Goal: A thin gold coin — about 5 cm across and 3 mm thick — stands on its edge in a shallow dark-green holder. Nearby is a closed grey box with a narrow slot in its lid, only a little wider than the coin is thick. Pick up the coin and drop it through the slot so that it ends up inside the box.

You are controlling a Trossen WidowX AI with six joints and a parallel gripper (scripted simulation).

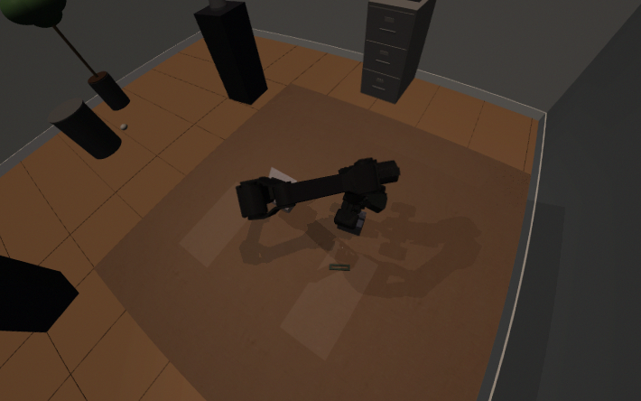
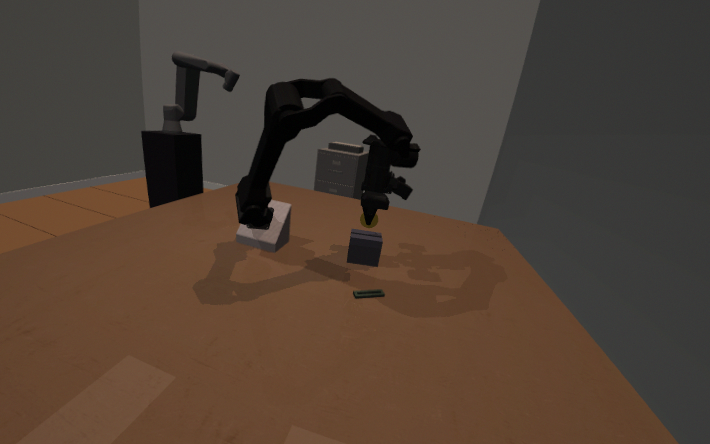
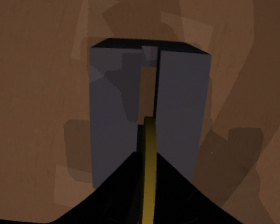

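Now: the gold coin 1 cm above my gripper tip.
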